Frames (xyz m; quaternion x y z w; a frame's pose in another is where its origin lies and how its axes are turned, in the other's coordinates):
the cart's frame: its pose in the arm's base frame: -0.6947 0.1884 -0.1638 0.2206 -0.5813 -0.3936 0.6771
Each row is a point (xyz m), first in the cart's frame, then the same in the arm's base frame.
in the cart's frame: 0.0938 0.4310 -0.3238
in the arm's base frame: -0.2630 0.3184 0.1463
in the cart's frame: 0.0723 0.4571 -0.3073
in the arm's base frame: -0.2720 0.3535 0.1566
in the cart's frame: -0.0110 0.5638 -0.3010
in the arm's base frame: -0.2497 0.4835 0.1876
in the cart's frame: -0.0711 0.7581 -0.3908
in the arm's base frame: -0.1105 0.6319 0.2773
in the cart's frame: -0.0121 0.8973 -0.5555
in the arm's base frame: 0.0871 0.6416 0.3815
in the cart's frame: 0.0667 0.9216 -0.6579
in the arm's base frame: 0.1933 0.5776 0.4250
